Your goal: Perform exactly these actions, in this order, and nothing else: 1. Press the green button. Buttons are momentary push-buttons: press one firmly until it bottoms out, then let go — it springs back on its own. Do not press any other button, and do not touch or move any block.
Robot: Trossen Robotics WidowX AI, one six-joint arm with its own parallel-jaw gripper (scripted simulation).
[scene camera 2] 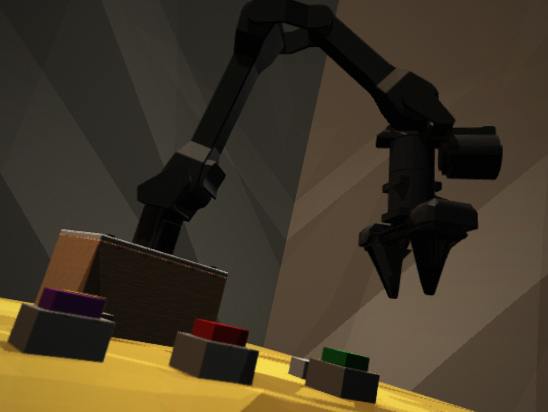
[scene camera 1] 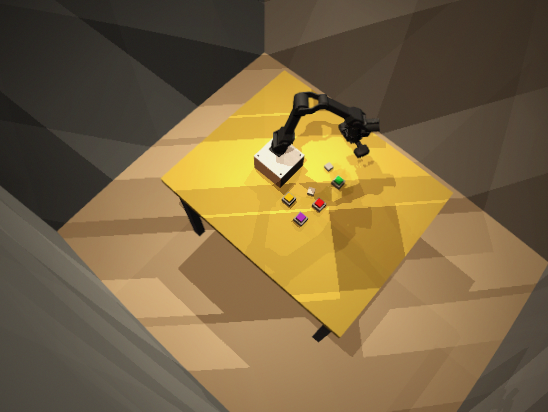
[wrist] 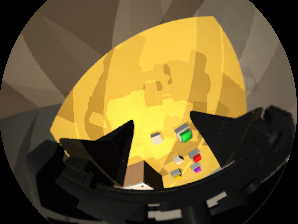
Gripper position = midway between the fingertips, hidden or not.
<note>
The gripper (scene camera 2: 409, 296) is open, with nothing in its grasp.
The gripper shows as well in the wrist view (wrist: 162, 118).
</note>
